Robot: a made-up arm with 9 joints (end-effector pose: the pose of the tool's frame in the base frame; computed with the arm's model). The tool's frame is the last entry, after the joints.
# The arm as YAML. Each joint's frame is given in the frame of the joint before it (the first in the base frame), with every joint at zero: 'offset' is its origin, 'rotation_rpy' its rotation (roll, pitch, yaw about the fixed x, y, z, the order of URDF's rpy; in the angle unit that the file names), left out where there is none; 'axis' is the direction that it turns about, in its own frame. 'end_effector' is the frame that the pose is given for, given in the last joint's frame.
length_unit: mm
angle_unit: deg
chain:
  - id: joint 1
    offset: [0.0, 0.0, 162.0]
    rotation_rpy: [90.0, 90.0, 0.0]
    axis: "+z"
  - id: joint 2
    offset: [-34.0, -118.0, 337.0]
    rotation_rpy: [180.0, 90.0, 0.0]
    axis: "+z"
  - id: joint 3
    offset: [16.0, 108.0, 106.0]
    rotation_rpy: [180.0, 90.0, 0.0]
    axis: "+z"
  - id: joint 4
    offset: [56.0, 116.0, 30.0]
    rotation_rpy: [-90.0, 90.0, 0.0]
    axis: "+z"
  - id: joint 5
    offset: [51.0, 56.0, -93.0]
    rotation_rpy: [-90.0, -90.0, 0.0]
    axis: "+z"
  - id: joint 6
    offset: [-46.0, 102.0, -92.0]
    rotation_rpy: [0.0, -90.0, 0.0]
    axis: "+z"
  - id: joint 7
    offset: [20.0, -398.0, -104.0]
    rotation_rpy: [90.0, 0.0, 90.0]
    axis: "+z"
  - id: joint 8
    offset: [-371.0, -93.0, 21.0]
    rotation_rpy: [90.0, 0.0, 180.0]
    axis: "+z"
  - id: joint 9
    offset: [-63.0, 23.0, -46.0]
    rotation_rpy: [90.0, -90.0, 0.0]
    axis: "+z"
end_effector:
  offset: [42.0, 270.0, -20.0]
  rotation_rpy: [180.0, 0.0, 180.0]
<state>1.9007 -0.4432 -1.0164 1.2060 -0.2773 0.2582 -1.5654 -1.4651 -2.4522</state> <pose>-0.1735 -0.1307 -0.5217 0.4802 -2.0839 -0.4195</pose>
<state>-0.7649 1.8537 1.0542 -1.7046 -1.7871 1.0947 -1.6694 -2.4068 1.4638</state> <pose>-0.7402 -0.0369 0.5627 -2.0063 1.9763 0.8656</pose>
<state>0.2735 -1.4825 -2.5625 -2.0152 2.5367 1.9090 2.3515 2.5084 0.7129</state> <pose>-0.5402 -0.2233 0.4536 -0.9797 1.0598 0.7299</pose>
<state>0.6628 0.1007 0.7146 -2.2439 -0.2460 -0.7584 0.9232 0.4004 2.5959</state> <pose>-0.5649 -0.2796 0.7640 -0.1203 2.6145 1.4904</pose>
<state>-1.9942 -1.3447 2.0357 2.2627 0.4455 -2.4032 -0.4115 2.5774 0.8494</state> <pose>-0.3693 0.5724 0.8524 0.6812 0.5626 0.3157</pose>
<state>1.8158 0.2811 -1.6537 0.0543 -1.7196 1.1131 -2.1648 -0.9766 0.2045</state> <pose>0.1444 -0.0786 0.3203 1.3651 1.6096 1.7058</pose>
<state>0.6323 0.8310 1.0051 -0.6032 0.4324 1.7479 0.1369 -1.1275 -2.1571</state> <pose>-1.0006 -0.2651 -0.0925 -2.4337 0.1684 1.3279</pose>
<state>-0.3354 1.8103 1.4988 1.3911 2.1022 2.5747 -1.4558 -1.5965 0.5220</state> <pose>-0.2428 0.2532 -0.2484 -1.0904 0.6047 0.6164</pose>
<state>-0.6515 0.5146 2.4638 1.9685 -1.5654 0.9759 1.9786 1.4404 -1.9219</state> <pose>0.4430 -0.3933 0.5180 1.8486 1.5169 -1.1806</pose>
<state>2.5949 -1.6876 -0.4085 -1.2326 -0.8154 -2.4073 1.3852 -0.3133 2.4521</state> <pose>0.3526 -0.7781 -0.0973 -2.5598 0.8393 -0.7008</pose>
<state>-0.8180 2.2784 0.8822 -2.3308 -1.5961 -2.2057 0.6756 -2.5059 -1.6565</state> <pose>0.8594 -0.1996 0.5978 -0.1345 0.2331 -0.3546</pose>
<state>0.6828 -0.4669 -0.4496 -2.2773 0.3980 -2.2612 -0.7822 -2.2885 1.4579</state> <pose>-0.8726 -1.2090 -0.2062 -2.6903 -0.2898 1.1913</pose>
